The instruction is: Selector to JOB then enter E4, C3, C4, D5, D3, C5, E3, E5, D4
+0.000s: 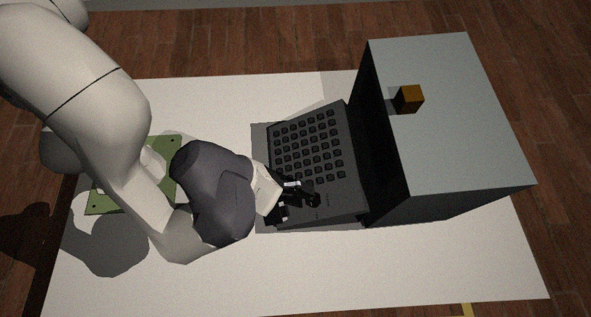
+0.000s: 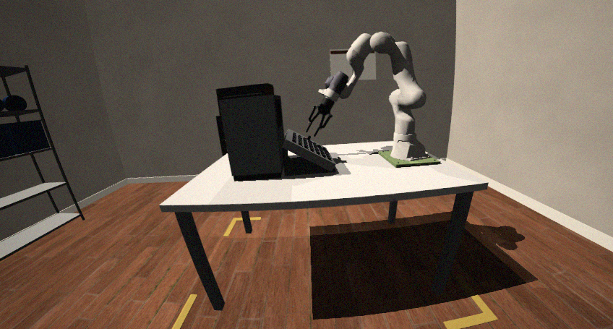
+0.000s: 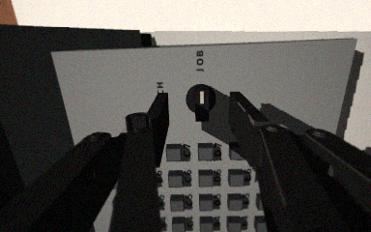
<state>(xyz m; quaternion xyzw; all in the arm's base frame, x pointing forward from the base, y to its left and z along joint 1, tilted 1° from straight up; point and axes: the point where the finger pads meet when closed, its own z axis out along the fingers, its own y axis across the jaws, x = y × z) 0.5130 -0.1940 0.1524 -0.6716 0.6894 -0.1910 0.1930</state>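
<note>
Right now my hand is 3 cm short of the selector knob and 5 cm above it. The rest, counted from my hand: c6 key (6 cm ahead, 9 cm to the left, 4 cm below); key C5 (6 cm ahead, 13 cm to the left, 4 cm below); a7 key (11 cm ahead, 6 cm to the left).
</note>
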